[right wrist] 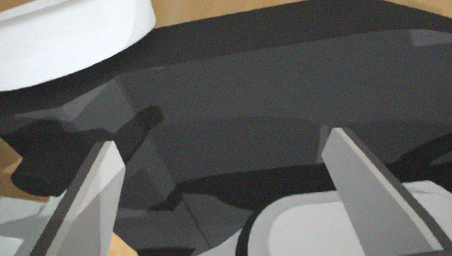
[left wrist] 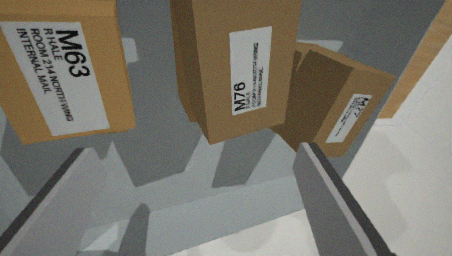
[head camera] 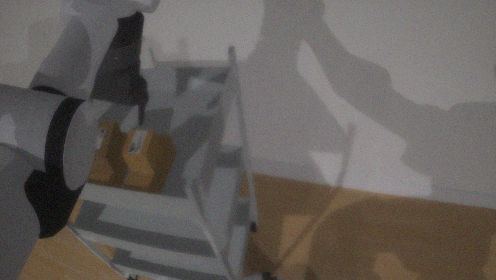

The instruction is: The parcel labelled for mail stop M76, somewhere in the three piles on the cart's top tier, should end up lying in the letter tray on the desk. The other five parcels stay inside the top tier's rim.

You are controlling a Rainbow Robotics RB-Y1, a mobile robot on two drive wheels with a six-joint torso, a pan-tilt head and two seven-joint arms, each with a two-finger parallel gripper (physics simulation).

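Note:
The M76 parcel is the upper one of the middle pile on the cart's top tier; part of the box under it shows. The M63 parcel is on one side, and a tilted parcel, its label partly blurred, is on the other. My left gripper is open and empty over the tier, its tips just past the M76 parcel's lower edge in the left wrist view. My right gripper is open and empty, away from the parcels. Desk and letter tray do not show.
The cart's corner post rises at the tier's right side, with a lower shelf below. A pale wall stands behind. The robot's dark base and a white arm part lie below the right gripper.

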